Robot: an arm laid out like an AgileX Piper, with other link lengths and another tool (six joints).
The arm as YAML. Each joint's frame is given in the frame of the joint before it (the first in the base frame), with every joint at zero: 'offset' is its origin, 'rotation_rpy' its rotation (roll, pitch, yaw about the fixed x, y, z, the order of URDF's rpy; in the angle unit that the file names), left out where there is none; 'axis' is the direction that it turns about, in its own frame. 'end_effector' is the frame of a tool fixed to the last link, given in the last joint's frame.
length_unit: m
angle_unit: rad
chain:
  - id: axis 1
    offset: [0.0, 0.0, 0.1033]
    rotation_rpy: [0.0, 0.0, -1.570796]
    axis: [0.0, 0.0, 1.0]
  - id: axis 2
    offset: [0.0, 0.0, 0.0]
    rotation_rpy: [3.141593, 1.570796, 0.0]
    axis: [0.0, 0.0, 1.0]
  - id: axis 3
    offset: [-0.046, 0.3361, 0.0]
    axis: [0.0, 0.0, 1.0]
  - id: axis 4
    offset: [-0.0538, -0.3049, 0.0]
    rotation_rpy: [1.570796, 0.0, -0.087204]
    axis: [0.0, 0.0, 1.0]
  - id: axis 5
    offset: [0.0, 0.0, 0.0]
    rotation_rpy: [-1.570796, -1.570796, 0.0]
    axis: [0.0, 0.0, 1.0]
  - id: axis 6
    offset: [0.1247, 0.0, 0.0]
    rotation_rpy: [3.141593, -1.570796, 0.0]
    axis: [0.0, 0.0, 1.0]
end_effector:
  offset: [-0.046, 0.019, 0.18]
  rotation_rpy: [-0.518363, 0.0, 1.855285]
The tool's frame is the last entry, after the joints.
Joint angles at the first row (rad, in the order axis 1, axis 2, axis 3, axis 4, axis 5, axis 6):
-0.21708, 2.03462, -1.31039, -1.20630, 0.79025, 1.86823
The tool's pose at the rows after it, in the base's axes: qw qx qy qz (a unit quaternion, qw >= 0); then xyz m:
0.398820 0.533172 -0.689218 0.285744 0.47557 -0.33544 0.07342
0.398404 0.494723 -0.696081 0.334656 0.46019 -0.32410 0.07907
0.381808 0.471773 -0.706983 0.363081 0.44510 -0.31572 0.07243
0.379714 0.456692 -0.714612 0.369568 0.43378 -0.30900 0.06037
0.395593 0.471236 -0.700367 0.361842 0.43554 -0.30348 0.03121
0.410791 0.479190 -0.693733 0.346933 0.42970 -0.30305 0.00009
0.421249 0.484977 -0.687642 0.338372 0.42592 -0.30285 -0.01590
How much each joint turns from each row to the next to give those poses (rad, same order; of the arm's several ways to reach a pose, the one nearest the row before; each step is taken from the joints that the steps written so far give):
0.09008, -0.00001, 0.09325, -0.23953, 0.15469, 0.26249
0.04773, 0.00001, 0.10280, -0.14121, 0.09876, 0.23602
0.02562, 0.00091, 0.09018, -0.08264, 0.05430, 0.18878
0.02130, 0.02549, 0.03499, -0.01166, 0.04382, 0.09193
0.01295, 0.06989, 0.00228, -0.01436, 0.00439, 0.02260
-0.00001, 0.06846, -0.00003, -0.00199, -0.00107, 0.02442
0.00000, 0.03609, 0.00000, -0.00091, -0.00087, 0.00490

